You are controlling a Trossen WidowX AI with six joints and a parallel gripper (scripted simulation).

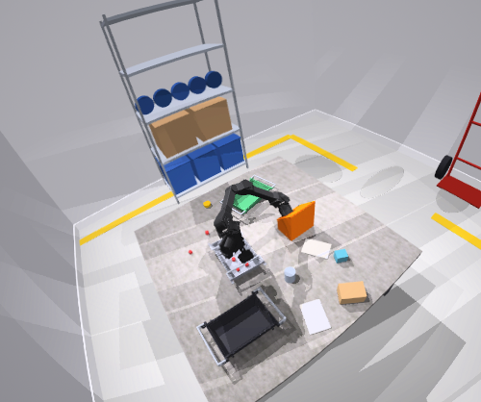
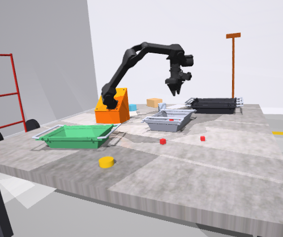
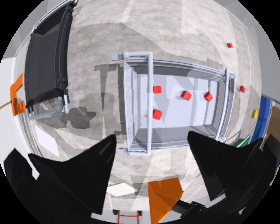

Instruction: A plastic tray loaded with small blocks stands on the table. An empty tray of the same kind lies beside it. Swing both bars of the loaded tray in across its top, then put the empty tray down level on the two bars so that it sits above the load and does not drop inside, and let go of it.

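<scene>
Right now the green tray is 320 mm behind my gripper tip, 470 mm to the right of it and 100 mm below it. Also, from my gripper tip: cardboard box (330 mm behind, 440 mm to the left, 120 mm below); blue cube (450 mm behind, 260 mm to the left, 130 mm below); grey cylinder (160 mm behind, 180 mm to the left, 110 mm below).
</scene>
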